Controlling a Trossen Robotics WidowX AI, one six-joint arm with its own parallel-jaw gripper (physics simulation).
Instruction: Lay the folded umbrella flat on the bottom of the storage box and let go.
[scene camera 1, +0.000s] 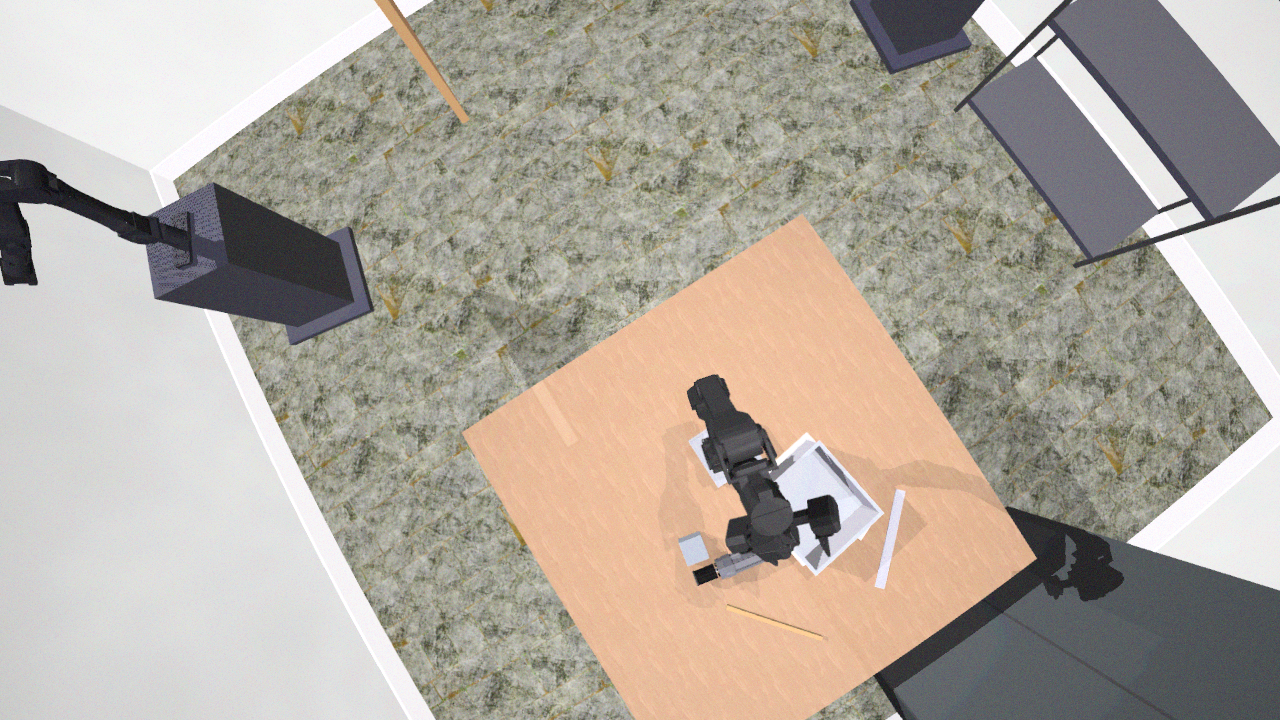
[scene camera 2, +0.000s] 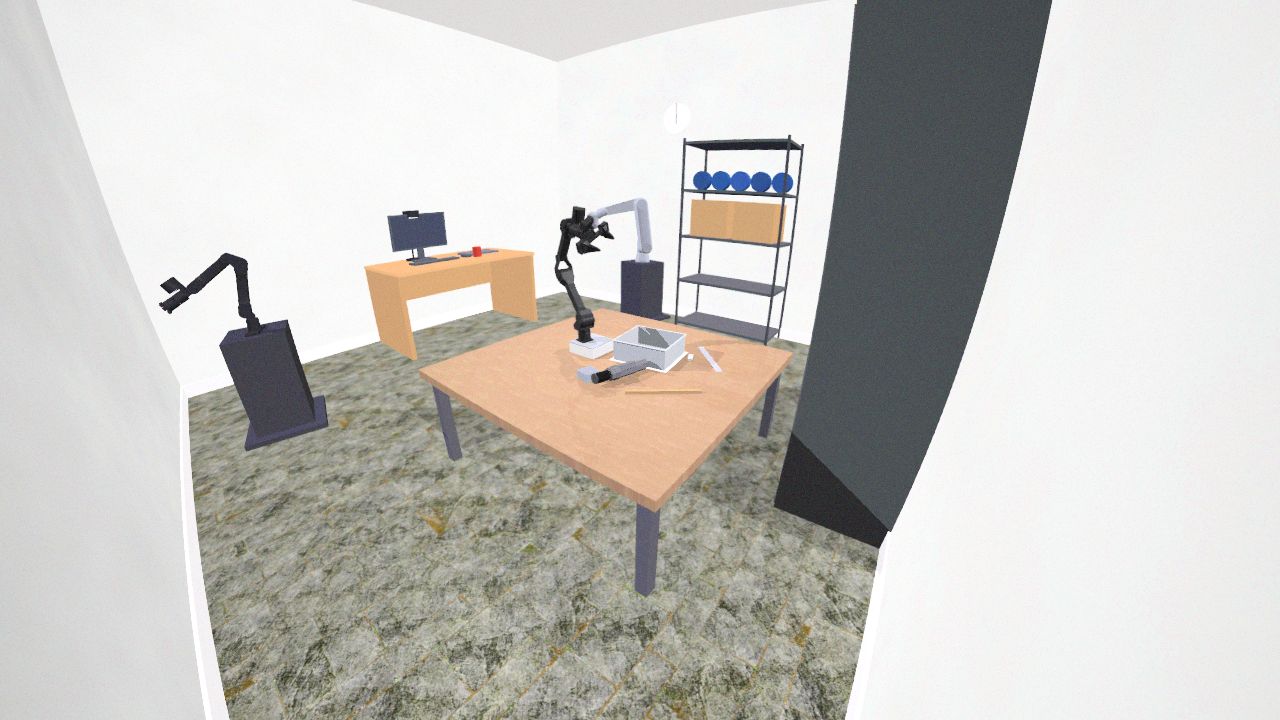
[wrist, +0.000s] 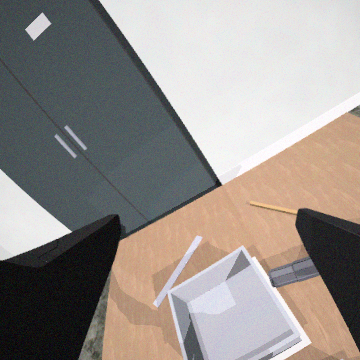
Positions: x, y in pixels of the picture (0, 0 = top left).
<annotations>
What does the folded umbrella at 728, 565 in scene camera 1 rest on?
The table.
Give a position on a storage box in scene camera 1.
At 811, 471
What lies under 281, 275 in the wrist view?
A folded umbrella.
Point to a storage box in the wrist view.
At 228, 303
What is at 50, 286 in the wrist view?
The gripper.
</annotations>
